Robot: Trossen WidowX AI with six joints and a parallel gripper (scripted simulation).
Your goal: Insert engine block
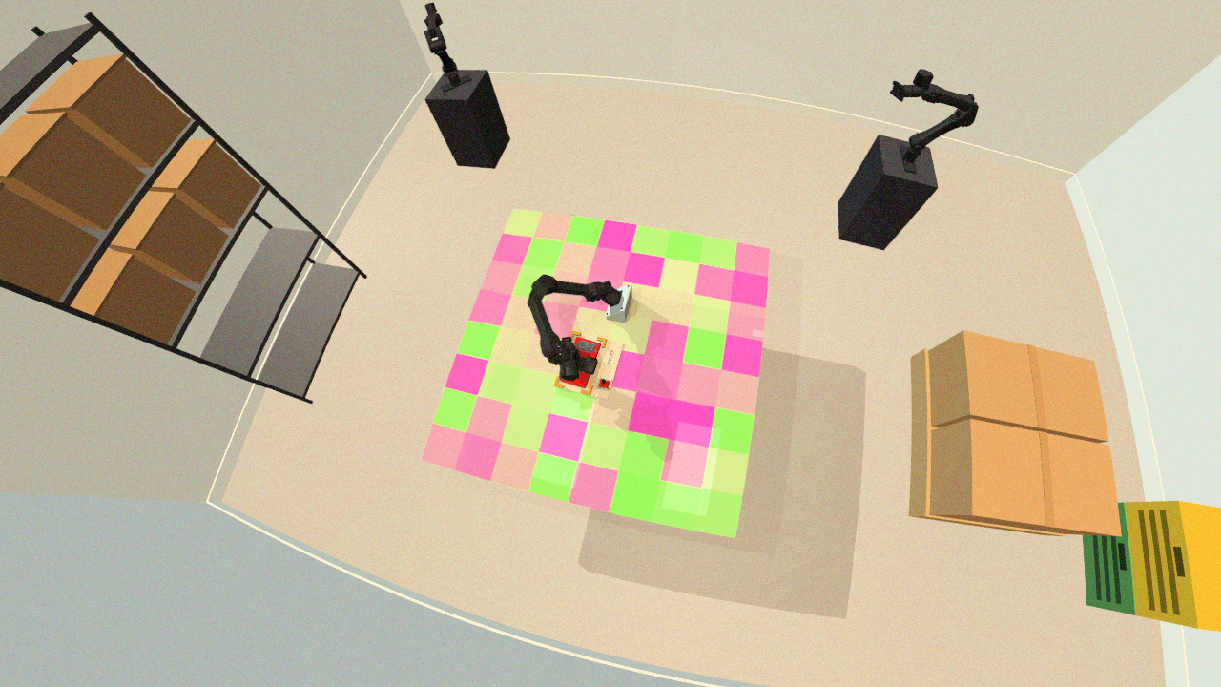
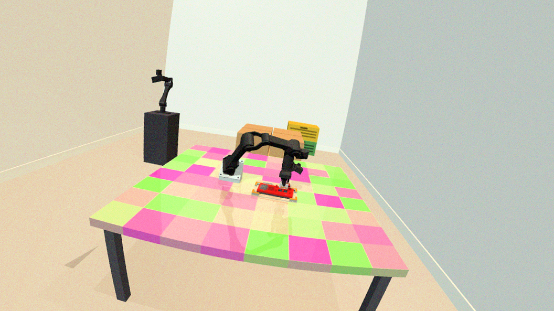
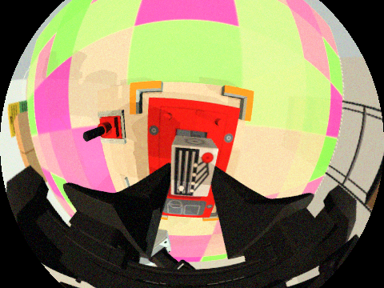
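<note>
Right now the engine block is 10 mm below my gripper tip.
</note>
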